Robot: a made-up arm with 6 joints. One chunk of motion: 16 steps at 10 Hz.
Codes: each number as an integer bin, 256 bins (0 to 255) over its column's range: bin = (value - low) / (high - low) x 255, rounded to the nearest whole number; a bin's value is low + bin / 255 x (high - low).
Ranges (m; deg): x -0.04..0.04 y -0.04..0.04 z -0.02..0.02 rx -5..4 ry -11..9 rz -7..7
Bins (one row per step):
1: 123 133 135 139 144 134
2: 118 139 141 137 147 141
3: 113 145 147 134 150 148
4: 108 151 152 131 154 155
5: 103 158 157 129 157 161
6: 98 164 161 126 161 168
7: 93 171 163 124 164 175
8: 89 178 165 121 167 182
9: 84 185 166 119 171 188
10: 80 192 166 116 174 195
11: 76 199 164 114 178 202
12: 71 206 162 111 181 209
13: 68 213 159 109 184 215
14: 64 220 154 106 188 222
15: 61 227 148 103 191 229
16: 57 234 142 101 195 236
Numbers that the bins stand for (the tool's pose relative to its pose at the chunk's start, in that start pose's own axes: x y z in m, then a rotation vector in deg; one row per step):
1: -0.0014 0.0017 0.0012 -0.09 0.29 0.36
2: -0.0030 0.0036 0.0021 -0.16 0.53 0.74
3: -0.0045 0.0055 0.0031 -0.27 0.76 1.13
4: -0.0061 0.0074 0.0038 -0.38 1.08 1.51
5: -0.0077 0.0096 0.0046 -0.45 1.31 1.84
6: -0.0093 0.0115 0.0053 -0.55 1.63 2.22
7: -0.0108 0.0136 0.0056 -0.62 1.86 2.61
8: -0.0121 0.0158 0.0059 -0.73 2.10 2.99
9: -0.0136 0.0180 0.0060 -0.80 2.41 3.32
10: -0.0149 0.0202 0.0060 -0.91 2.65 3.71
11: -0.0162 0.0224 0.0057 -0.98 2.96 4.09
12: -0.0177 0.0246 0.0054 -1.08 3.20 4.47
13: -0.0187 0.0268 0.0049 -1.15 3.43 4.80
14: -0.0199 0.0290 0.0042 -1.26 3.75 5.19
15: -0.0209 0.0312 0.0032 -1.36 3.98 5.57
16: -0.0221 0.0334 0.0023 -1.44 4.29 5.96

